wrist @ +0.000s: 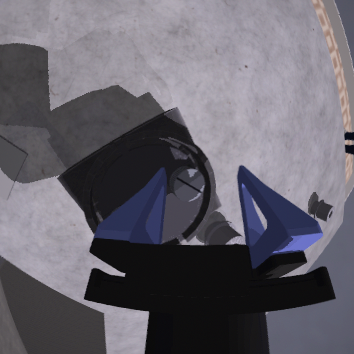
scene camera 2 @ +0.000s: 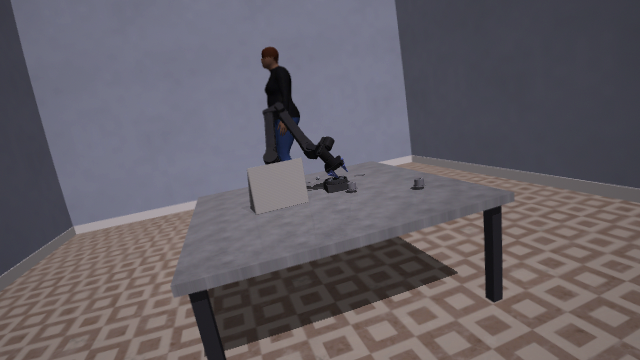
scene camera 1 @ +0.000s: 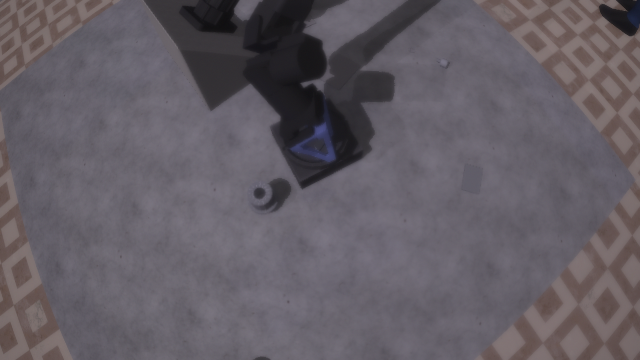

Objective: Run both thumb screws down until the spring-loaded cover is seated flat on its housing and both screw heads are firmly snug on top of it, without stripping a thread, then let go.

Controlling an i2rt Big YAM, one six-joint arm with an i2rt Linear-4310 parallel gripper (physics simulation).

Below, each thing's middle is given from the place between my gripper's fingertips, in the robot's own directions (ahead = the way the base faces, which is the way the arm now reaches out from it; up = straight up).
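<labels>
My hand: 30 mm above the round cover (wrist: 132, 169), 50 mm past it.
</labels>
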